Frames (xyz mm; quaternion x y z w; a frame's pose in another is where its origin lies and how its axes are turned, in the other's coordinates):
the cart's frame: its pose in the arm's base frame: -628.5 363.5 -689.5 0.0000 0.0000 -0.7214 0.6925
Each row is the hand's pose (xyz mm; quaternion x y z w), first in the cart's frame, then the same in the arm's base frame.
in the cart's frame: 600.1 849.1 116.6 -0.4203 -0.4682 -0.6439 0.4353
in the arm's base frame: 195.4 -270.8 -572.9 0.6288 0.0210 0.7600 0.1631
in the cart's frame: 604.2 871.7 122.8 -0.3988 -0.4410 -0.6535 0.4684
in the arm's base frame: 217.8 -275.8 -566.7 0.5943 0.0177 0.7905 0.1471
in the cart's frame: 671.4 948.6 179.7 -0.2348 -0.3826 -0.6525 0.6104
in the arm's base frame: 291.9 -346.1 -509.8 0.4386 0.0956 0.8923 0.0480
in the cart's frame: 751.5 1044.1 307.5 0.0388 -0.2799 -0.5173 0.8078
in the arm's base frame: 384.0 -430.0 -382.0 -0.1751 -0.2218 -0.9410 0.1862
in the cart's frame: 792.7 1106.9 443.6 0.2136 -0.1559 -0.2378 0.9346
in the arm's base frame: 445.1 -473.8 -245.9 0.0355 -0.2621 -0.8389 0.4757
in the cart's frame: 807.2 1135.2 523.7 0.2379 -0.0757 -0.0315 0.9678
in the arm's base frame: 472.8 -489.4 -165.8 0.1101 -0.2241 -0.7200 0.6475
